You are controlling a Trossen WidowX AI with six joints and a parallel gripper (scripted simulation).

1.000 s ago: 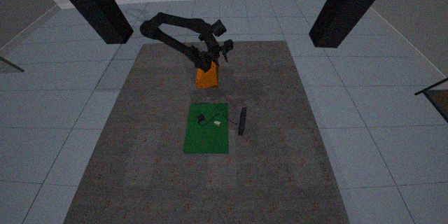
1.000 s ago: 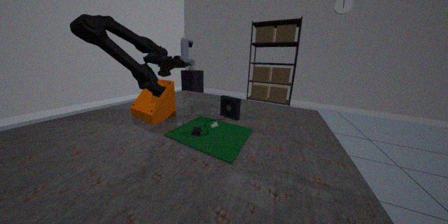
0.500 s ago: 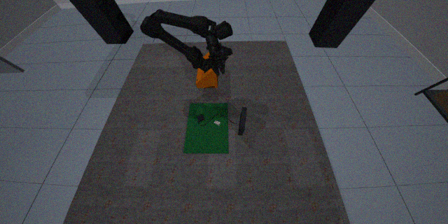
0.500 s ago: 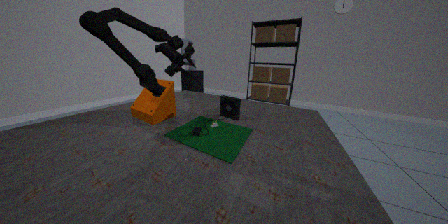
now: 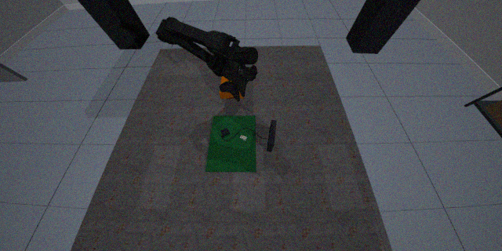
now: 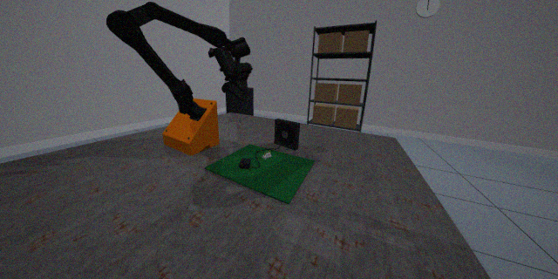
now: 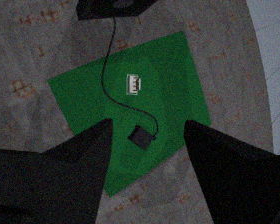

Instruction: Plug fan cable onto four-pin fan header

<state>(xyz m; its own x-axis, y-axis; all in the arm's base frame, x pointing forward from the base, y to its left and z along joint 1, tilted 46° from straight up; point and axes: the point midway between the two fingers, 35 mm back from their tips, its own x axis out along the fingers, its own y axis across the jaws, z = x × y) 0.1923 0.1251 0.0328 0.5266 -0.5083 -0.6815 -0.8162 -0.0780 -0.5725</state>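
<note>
My gripper tip is now 21 cm above the black plug, 9 cm to the left of it and 8 cm short of it. Also, from my gripper tip: white four-pin header: 22 cm below, 10 cm ahead; then green board: 23 cm below, 12 cm ahead, 5 cm to the right; then black fan: 16 cm below, 14 cm to the left, 11 cm ahead.
</note>
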